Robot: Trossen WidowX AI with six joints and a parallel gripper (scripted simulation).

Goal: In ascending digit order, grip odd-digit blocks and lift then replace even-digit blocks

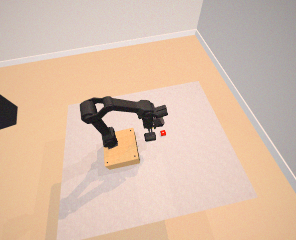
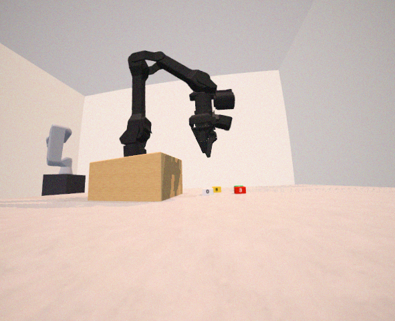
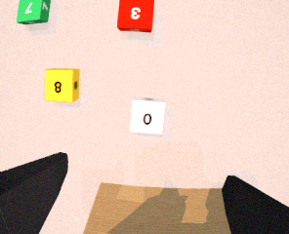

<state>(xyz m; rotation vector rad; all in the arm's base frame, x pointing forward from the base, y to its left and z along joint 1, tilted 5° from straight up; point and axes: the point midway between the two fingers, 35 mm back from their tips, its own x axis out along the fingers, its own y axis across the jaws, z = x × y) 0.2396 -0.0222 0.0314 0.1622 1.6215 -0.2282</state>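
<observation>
The white block is 110 mm below my gripper tip. The rest, counted from my gripper tip: green block (130 mm ahead, 110 mm to the left, 110 mm below); yellow block (110 mm below, 90 mm to the left, 40 mm ahead); red block (110 mm below, 100 mm ahead).
</observation>
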